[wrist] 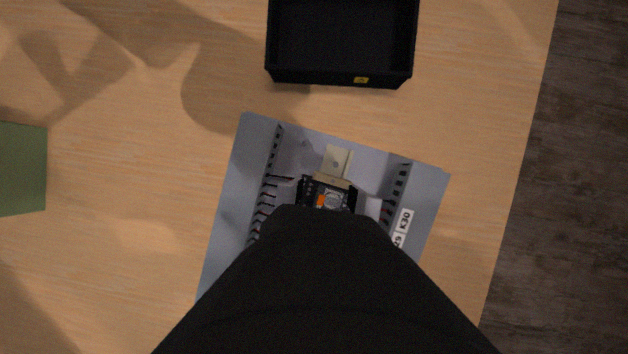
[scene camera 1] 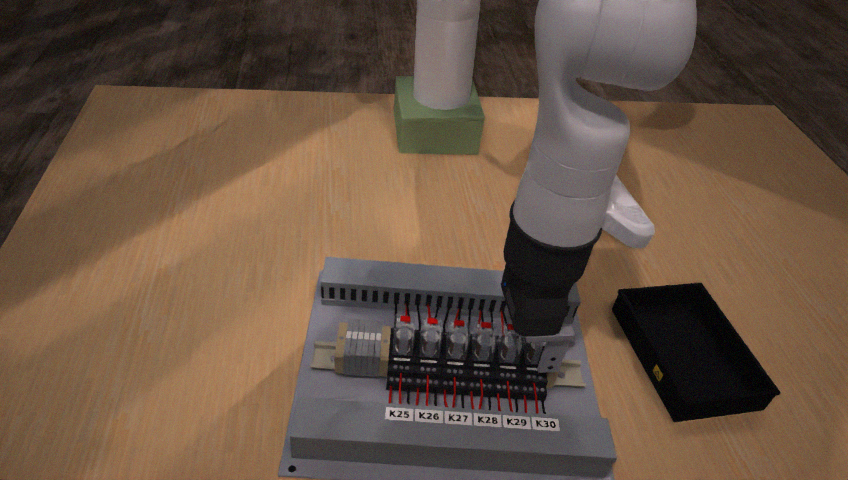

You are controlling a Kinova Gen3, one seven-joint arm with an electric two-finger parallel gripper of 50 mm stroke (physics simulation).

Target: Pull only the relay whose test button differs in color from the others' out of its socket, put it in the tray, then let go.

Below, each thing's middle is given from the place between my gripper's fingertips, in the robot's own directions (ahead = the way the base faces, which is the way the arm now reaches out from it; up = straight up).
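The grey panel (scene camera 1: 324, 321) is 1 cm behind my hand, and I find it 9 cm to the right of the hand and 4 cm below it.
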